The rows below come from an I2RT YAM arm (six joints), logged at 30 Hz.
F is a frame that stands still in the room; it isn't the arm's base.
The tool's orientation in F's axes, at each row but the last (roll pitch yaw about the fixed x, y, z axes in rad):
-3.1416 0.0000 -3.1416
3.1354 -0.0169 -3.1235
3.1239 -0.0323 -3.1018
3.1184 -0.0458 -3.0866
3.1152 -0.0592 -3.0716
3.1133 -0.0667 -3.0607
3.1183 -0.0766 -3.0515
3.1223 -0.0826 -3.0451
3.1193 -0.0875 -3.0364
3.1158 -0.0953 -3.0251
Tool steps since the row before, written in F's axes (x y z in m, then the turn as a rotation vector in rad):
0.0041 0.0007 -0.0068 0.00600 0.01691 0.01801
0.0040 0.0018 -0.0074 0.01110 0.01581 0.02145
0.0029 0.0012 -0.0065 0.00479 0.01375 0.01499
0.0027 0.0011 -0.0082 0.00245 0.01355 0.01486
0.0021 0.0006 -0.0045 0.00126 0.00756 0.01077
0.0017 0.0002 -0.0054 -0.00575 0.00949 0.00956
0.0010 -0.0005 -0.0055 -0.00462 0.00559 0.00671
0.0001 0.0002 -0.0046 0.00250 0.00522 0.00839
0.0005 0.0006 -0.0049 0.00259 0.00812 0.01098
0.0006 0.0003 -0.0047 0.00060 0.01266 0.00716
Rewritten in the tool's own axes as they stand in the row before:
-0.0041 0.0007 0.0068 -0.00600 0.01691 -0.01801
-0.0042 0.0017 0.0073 -0.01102 0.01574 -0.02154
-0.0032 0.0010 0.0064 -0.00485 0.01381 -0.01491
-0.0031 0.0008 0.0081 -0.00251 0.01374 -0.01468
-0.0024 0.0003 0.0044 -0.00115 0.00774 -0.01066
-0.0021 -0.0001 0.0053 0.00559 0.01018 -0.00892
-0.0014 -0.0007 0.0054 0.00460 0.00613 -0.00624
-0.0005 0.0001 0.0046 -0.00229 0.00512 -0.00851
-0.0010 0.0004 0.0048 -0.00246 0.00805 -0.01106
-0.0011 0.0001 0.0046 -0.00138 0.01269 -0.00700

